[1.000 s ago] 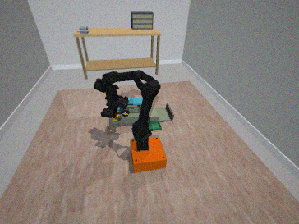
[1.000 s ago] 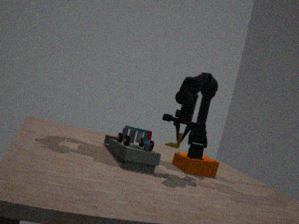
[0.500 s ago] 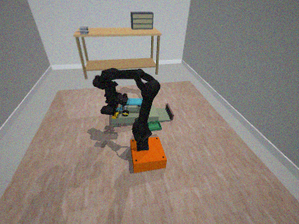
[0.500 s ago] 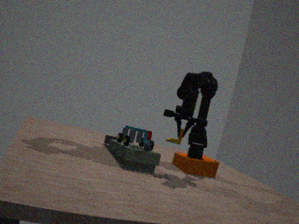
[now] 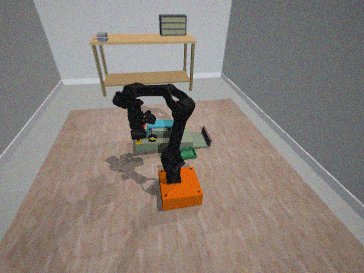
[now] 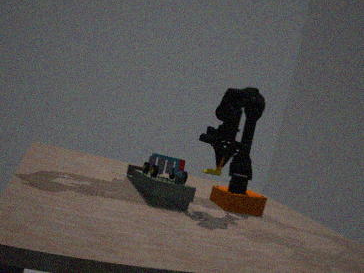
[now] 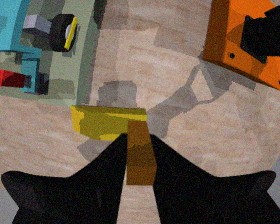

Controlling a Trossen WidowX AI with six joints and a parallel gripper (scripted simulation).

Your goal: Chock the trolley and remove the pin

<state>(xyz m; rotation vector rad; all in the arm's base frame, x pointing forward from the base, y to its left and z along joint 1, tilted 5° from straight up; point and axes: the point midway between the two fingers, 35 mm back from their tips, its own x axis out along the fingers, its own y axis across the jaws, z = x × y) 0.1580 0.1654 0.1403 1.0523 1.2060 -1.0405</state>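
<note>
Right now the yellow chock is 2 cm ahead of my gripper tip and 1 cm below it. The rest, counted from my gripper tip: red-headed stop pin 13 cm ahead, 4 cm below, 1 cm to the right; then grey-green ramp 16 cm ahead, 13 cm to the right, 13 cm below; then blue trolley 16 cm ahead, 12 cm to the right, 6 cm below.
</note>
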